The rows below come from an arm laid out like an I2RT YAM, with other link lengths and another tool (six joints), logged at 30 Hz.
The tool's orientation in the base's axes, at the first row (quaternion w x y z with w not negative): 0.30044 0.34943 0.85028 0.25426
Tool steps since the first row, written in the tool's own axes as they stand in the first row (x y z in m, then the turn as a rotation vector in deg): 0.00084 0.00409 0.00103 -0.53 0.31 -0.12; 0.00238 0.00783 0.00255 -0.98 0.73 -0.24; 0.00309 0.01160 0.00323 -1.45 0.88 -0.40; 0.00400 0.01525 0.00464 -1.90 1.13 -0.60; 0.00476 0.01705 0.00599 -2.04 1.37 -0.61; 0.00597 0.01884 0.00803 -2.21 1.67 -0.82; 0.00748 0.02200 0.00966 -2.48 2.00 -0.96; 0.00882 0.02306 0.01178 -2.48 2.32 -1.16; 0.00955 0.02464 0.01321 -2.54 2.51 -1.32; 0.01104 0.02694 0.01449 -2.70 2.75 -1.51; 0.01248 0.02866 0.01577 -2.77 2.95 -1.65; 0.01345 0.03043 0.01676 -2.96 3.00 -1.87; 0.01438 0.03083 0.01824 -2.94 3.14 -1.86
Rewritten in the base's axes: 0.00203 0.00342 0.00164 0.36 -0.23 0.46; 0.00384 0.00725 0.00248 0.72 -0.33 0.96; 0.00557 0.01029 0.00419 0.95 -0.62 1.32; 0.00763 0.01357 0.00526 1.18 -0.84 1.77; 0.00891 0.01557 0.00523 1.36 -0.80 1.98; 0.01041 0.01805 0.00457 1.44 -0.79 2.38; 0.01206 0.02152 0.00497 1.65 -0.81 2.77; 0.01322 0.02366 0.00374 1.65 -0.66 3.12; 0.01448 0.02551 0.00353 1.66 -0.62 3.37; 0.01552 0.02835 0.00363 1.73 -0.63 3.71; 0.01633 0.03079 0.00337 1.76 -0.59 3.96; 0.01724 0.03284 0.00350 1.74 -0.75 4.20; 0.01790 0.03411 0.00242 1.80 -0.64 4.28
